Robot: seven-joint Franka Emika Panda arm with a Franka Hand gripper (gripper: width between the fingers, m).
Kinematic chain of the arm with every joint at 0, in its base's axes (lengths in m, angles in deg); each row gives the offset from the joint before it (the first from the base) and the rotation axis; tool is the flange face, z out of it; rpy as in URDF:
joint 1: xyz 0 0 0.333 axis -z
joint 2: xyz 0 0 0 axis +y
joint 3: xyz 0 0 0.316 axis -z
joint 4: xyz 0.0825 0 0 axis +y
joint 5: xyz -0.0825 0 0.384 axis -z
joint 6: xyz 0 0 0 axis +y
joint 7: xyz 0.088 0 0 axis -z
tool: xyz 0 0 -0.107 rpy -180 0 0
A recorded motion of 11 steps. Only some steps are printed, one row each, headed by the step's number.
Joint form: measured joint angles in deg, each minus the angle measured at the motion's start. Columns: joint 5, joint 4, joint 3, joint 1, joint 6, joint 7, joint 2.
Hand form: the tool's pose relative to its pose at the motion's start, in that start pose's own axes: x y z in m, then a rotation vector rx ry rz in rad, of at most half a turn. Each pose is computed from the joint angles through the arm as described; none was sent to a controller.
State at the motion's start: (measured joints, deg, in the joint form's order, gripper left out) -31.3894 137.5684 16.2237 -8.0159 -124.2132 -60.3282 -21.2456
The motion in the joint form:
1: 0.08 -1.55 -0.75 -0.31 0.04 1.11 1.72
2: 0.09 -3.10 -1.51 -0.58 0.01 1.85 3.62
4: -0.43 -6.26 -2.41 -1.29 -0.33 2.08 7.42
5: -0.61 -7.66 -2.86 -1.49 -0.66 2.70 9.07
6: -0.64 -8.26 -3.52 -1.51 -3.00 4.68 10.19
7: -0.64 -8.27 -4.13 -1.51 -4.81 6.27 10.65
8: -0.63 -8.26 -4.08 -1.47 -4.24 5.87 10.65
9: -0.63 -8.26 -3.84 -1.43 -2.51 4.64 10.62
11: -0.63 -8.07 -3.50 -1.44 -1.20 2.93 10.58
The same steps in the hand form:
1: 0.0106 0.0006 0.0058 -0.0006 -0.0143 0.0042
2: 0.0209 0.0017 0.0132 -0.0004 -0.0293 0.0042
4: 0.0401 0.0064 0.0270 0.0000 -0.0452 -0.0064
5: 0.0485 0.0088 0.0328 -0.0034 -0.0503 -0.0022
6: 0.0552 0.0119 0.0371 -0.0337 -0.0402 0.0248
7: 0.0589 0.0120 0.0404 -0.0546 -0.0320 0.0454
8: 0.0578 0.0117 0.0410 -0.0468 -0.0376 0.0401
9: 0.0547 0.0109 0.0422 -0.0231 -0.0529 0.0236
11: 0.0507 0.0108 0.0437 -0.0032 -0.0654 0.0008

